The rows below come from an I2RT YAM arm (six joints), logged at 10 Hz.
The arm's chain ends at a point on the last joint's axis. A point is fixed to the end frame.
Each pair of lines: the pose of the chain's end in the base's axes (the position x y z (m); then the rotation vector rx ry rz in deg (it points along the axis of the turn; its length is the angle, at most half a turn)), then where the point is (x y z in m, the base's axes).
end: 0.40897, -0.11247, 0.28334, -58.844, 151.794, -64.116
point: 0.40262 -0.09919 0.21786
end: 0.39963, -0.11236, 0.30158, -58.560, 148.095, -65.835
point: 0.39614 -0.10038 0.23563
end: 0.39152, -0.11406, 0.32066, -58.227, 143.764, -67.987
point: 0.39139 -0.10372 0.25434
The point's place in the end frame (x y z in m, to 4 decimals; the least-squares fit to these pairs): -0.0144 0.0537 0.0376
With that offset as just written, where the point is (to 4 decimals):
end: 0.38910, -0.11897, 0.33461, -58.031, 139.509, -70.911
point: 0.3921 -0.1110 0.2680
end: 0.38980, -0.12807, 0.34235, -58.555, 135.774, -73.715
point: 0.3951 -0.1225 0.2757
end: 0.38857, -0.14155, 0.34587, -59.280, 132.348, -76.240
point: 0.3958 -0.1382 0.2792
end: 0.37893, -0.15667, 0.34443, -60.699, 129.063, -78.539
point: 0.3874 -0.1556 0.2779
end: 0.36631, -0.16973, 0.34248, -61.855, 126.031, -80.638
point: 0.3761 -0.1707 0.2761
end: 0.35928, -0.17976, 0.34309, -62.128, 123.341, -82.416
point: 0.3707 -0.1823 0.2770
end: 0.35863, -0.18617, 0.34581, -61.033, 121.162, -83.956
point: 0.3723 -0.1898 0.2802
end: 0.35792, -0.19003, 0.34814, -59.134, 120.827, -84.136
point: 0.3732 -0.1935 0.2829
